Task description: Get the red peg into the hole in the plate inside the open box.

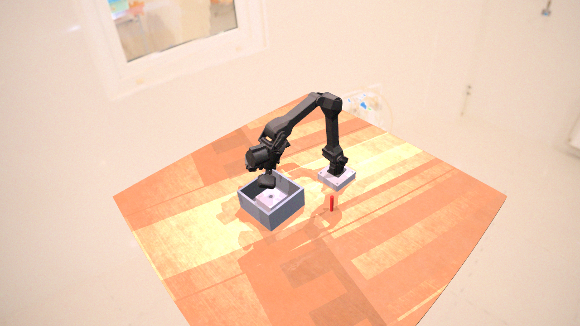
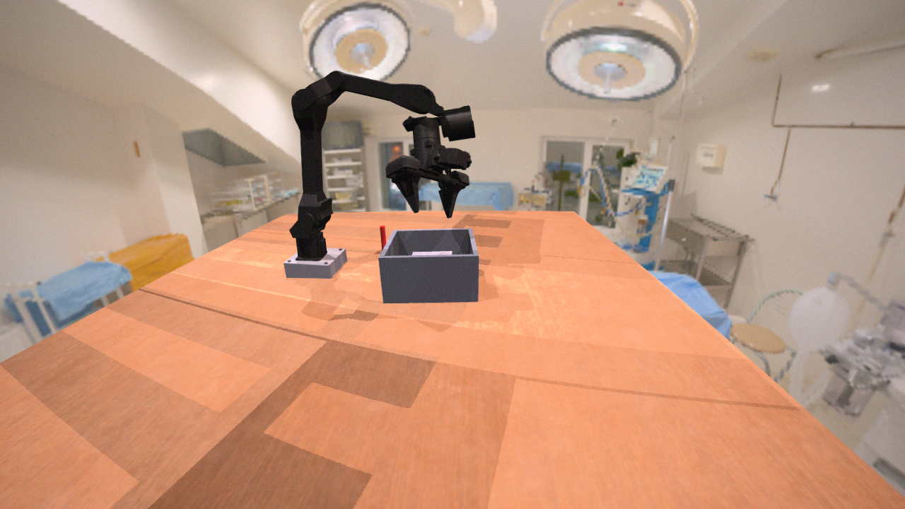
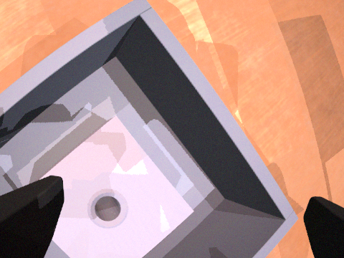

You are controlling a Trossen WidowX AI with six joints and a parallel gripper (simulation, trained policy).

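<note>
Now: gripper tip 15 cm past the red peg, 23 cm to the right of it and 12 cm above it. Round my gripper tip: grey box (1 cm behind, 3 cm to the left, 13 cm below); then pale plate (1 cm behind, 3 cm to the left, 12 cm below).
</note>
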